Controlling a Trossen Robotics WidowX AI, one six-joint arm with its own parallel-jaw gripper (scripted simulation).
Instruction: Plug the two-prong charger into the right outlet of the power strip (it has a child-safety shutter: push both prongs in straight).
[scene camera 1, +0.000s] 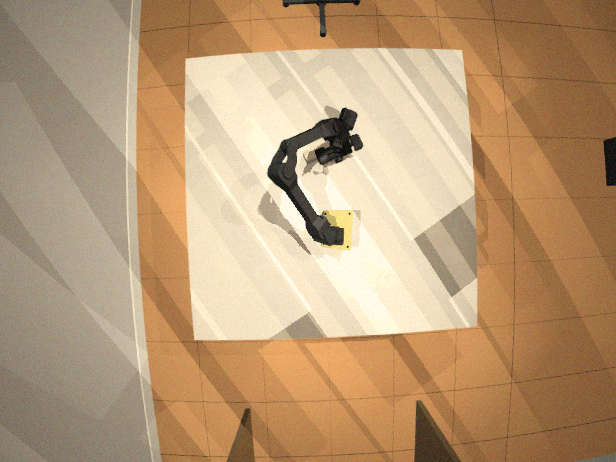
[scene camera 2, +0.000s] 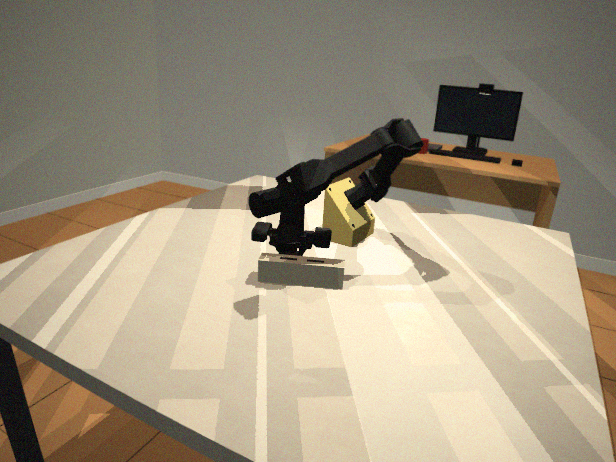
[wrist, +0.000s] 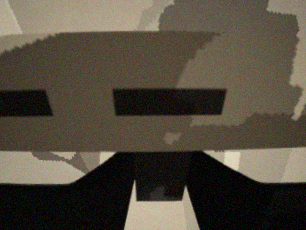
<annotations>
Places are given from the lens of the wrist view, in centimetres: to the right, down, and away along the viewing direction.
my gripper (wrist: 158, 144): 0, 2, 10
dark charger (wrist: 159, 176): 0, 4, 8
</annotations>
